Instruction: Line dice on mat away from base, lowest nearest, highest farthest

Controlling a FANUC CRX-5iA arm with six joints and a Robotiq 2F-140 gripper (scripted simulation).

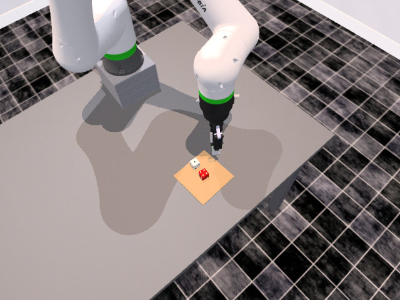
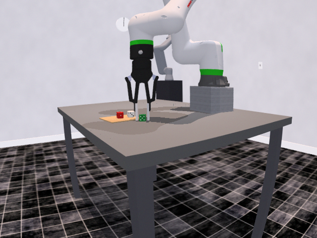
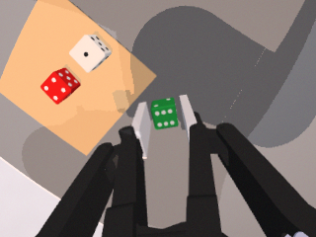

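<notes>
Right now my hand is 2 cm above the green die. Round my hand: red die 11 cm to the right, 4 cm ahead, 2 cm below; then white die 9 cm to the right, 2 cm below, 1 cm behind; then mat 11 cm to the right, 4 cm ahead, 3 cm below.
</notes>
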